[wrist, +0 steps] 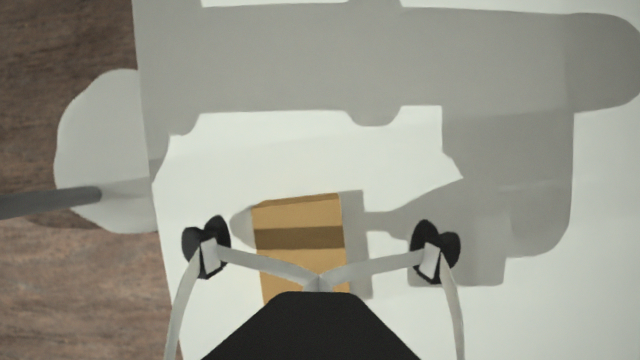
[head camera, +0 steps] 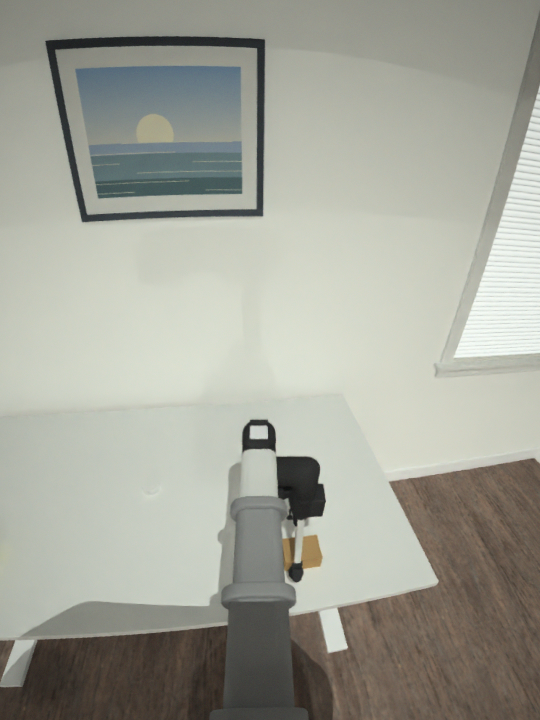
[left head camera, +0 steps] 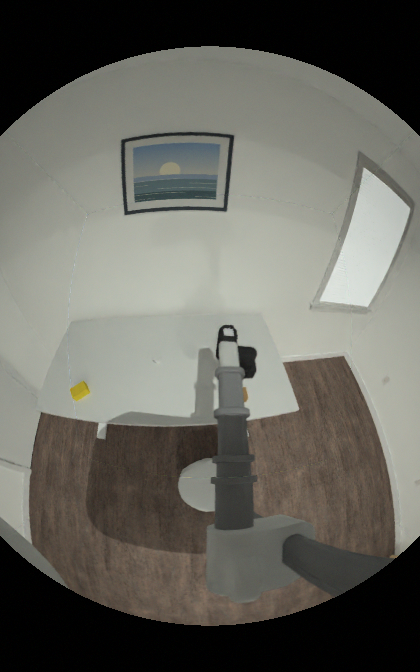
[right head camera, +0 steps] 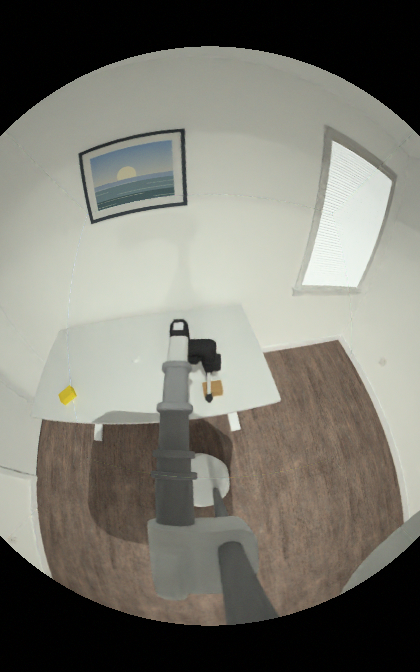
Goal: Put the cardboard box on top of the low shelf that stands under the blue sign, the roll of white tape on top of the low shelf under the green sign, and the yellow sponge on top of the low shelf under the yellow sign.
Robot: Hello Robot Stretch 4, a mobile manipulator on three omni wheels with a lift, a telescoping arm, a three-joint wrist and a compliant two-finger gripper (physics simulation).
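Frame: origin at the robot's base, x down, y back, z left, level; metres.
Seen in the pictures: gripper, fingertip midpoint: (wrist: 320, 239) (head camera: 294, 546); robot's base at its link origin: (left head camera: 206, 483).
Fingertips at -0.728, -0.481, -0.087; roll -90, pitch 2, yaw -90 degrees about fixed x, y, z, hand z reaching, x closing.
Observation:
Pixels of each thing's top centre, then the offset from my fingertips to it, as dx, dy, dz. "pt": a spot on its surface instead. Level surfaces: height alone.
- cardboard box at its top centre: (wrist: 302, 269) (head camera: 301, 548) (left head camera: 237, 392) -0.015, +0.012, -0.017
- white table at its surface level: dx +0.035
- tape at its top centre: (head camera: 150, 483) (left head camera: 156, 356) +0.011, -0.195, +0.418
- yellow sponge at its top centre: (left head camera: 77, 388) -0.010, +0.080, +0.823
- window at a spot on its surface: (head camera: 511, 261) pt -0.543, -0.752, -0.904
The cardboard box (head camera: 312, 549) (left head camera: 245, 394) (right head camera: 216, 388) (wrist: 300, 215) lies on the white table (head camera: 116, 552) near its front right part. My gripper (head camera: 297, 543) (right head camera: 207, 384) (wrist: 320, 239) is open above the box. In the wrist view one fingertip shows on each side of the box, apart from it, and the gripper body hides its lower end. A small white ring-like thing, likely the tape (head camera: 152, 490) (left head camera: 156, 361) (right head camera: 136, 360), lies left of the arm. The yellow sponge (left head camera: 80, 391) (right head camera: 67, 395) lies at the table's left end. The low shelves and coloured signs do not show.
My arm (head camera: 258, 546) (left head camera: 231, 430) (right head camera: 175, 435) reaches over the table's front edge. A framed picture (head camera: 260, 127) hangs on the wall behind, with a window (head camera: 511, 261) at the right. A pale round shape (left head camera: 195, 485) (right head camera: 212, 480) (wrist: 100, 150) shows low beneath the arm.

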